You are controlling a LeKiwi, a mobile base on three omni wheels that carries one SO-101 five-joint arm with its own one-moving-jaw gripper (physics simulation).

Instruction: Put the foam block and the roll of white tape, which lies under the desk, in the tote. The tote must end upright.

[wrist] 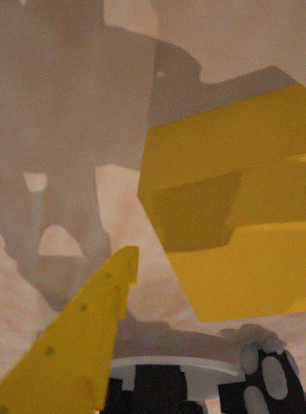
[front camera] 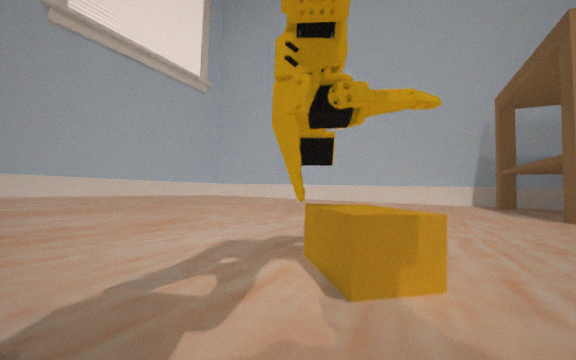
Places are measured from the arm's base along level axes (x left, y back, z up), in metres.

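Pixels of known places: end effector, tool point: [wrist: 137, 260] [front camera: 304, 194].
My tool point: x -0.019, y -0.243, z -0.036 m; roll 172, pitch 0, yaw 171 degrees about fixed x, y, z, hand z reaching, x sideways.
Behind a point stands the place of what it marks.
The yellow foam block [front camera: 385, 255] @[z -0.066, x -0.058, y -0.177 m] [wrist: 225, 210] @[z -0.044, x -0.046, y -0.253 m] lies on the floor, right of centre in the front view and at the right of the wrist view, running out of its edge. My gripper [front camera: 370, 150] is fully open and empty, its moving jaw swung out to the right. Its fixed jaw [front camera: 290, 155] @[z -0.004, x -0.007, y -0.241 m] [wrist: 80, 335] @[z -0.010, x -0.013, y -0.256 m] points down; in the front view its tip is just above the level of the block's top, at the left edge. In the wrist view the tip is left of the block, with floor between them. The tape and the tote do not show.
A wooden desk-like frame [front camera: 505, 160] @[z 0.099, x -0.856, y -0.921 m] with legs and a low crossbar stands at the right. A blue wall [front camera: 150, 135] @[z 0.266, x 0.789, y -1.442 m] with a white baseboard [front camera: 125, 186] @[z -0.038, x 0.841, y -1.322 m] runs behind. A window [front camera: 145, 30] @[z 0.867, x 0.818, y -1.378 m] is at upper left. One base wheel [wrist: 272, 375] shows at the wrist view's bottom right.
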